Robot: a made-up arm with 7 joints.
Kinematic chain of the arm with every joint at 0, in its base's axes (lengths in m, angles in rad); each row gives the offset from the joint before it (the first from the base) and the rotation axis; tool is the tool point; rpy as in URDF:
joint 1: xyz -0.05 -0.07 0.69 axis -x
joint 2: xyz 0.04 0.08 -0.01 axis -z
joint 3: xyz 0 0.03 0 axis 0.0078 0.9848 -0.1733
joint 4: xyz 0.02 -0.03 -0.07 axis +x
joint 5: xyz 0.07 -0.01 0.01 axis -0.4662 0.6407 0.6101
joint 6: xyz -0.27 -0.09 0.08 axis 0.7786 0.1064 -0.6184
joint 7: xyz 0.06 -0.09 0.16 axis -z
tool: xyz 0.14 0.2 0.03 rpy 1.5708 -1.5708 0
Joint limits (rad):
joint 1: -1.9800..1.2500
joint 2: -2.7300..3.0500
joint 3: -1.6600..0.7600
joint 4: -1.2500..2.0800
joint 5: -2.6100..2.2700
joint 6: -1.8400..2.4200
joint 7: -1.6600..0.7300
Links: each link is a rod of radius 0.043 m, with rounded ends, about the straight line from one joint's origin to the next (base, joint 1, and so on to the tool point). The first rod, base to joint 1, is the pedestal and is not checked.
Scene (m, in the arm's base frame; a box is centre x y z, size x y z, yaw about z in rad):
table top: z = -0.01
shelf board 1: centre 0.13 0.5 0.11 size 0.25 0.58 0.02 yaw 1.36
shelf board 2: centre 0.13 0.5 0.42 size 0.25 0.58 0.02 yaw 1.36
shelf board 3: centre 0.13 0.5 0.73 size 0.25 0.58 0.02 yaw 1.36
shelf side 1: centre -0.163 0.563 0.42 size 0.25 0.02 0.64 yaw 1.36
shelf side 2: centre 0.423 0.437 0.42 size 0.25 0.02 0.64 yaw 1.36
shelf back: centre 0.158 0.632 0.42 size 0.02 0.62 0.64 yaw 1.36
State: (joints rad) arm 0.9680 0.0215 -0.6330 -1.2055 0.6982 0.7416 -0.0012
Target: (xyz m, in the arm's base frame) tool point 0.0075 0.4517 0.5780
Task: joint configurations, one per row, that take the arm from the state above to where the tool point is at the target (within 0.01 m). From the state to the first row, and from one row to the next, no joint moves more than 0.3 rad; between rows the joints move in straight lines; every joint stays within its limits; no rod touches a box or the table.
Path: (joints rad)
1: 0.6841 -0.0023 -0.6103 -1.0333 0.5137 0.8068 0.0094
2: 0.4003 -0.0261 -0.5876 -0.8611 0.3292 0.8720 0.0199
3: 0.1164 -0.0499 -0.5649 -0.6889 0.1447 0.9371 0.0305
4: -0.1675 -0.0737 -0.5422 -0.5167 -0.0398 1.0023 0.0411
5: -0.4514 -0.0976 -0.5196 -0.3445 -0.2243 1.0675 0.0516
6: -0.7352 -0.1214 -0.4969 -0.1724 -0.4087 1.1327 0.0622
7: -1.0191 -0.1452 -0.4742 -0.0002 -0.5932 1.1978 0.0728
8: -1.3030 -0.1690 -0.4515 0.1720 -0.7777 1.2630 0.0833
9: -1.5868 -0.1928 -0.4288 0.3442 -0.9622 1.3282 0.0939
10: -1.3844 -0.1988 -0.4208 0.3838 -0.9282 1.5940 0.3059
11: -1.1819 -0.2049 -0.4129 0.4233 -0.8942 1.8598 0.5180
12: -0.9794 -0.2109 -0.4049 0.4629 -0.8602 2.1255 0.7300

